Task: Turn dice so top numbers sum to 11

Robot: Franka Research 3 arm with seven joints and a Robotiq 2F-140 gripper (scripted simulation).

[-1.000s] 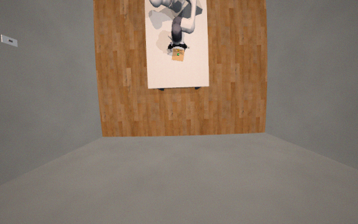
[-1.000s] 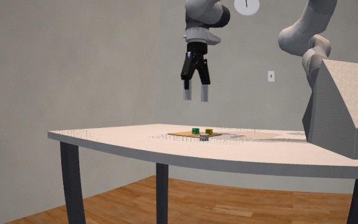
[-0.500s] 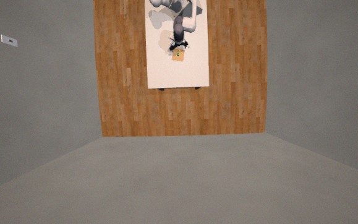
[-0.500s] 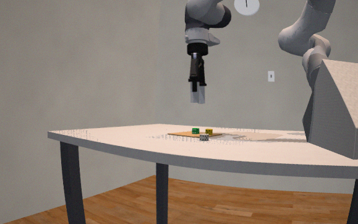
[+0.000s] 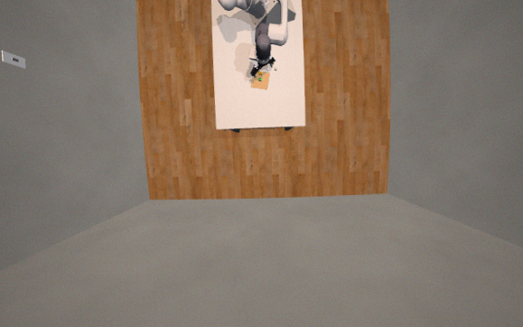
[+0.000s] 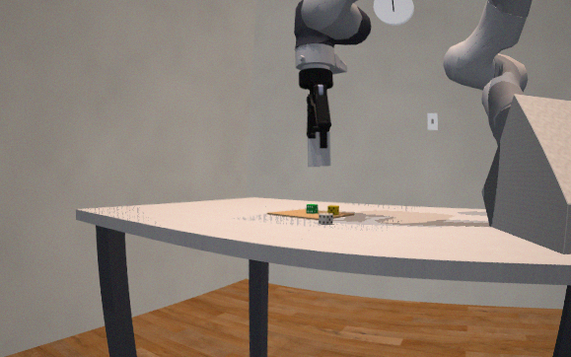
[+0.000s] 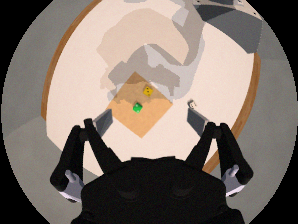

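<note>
The white die lies 110 mm to the left of my hand, 110 mm below it and 60 mm behind it. From my hand the other things lie so: yellow die (100 mm below, 30 mm behind, 20 mm to the right); green die (100 mm below, 20 mm to the right, 20 mm ahead); tan mat (110 mm below, 20 mm to the right, 20 mm ahead).
</note>
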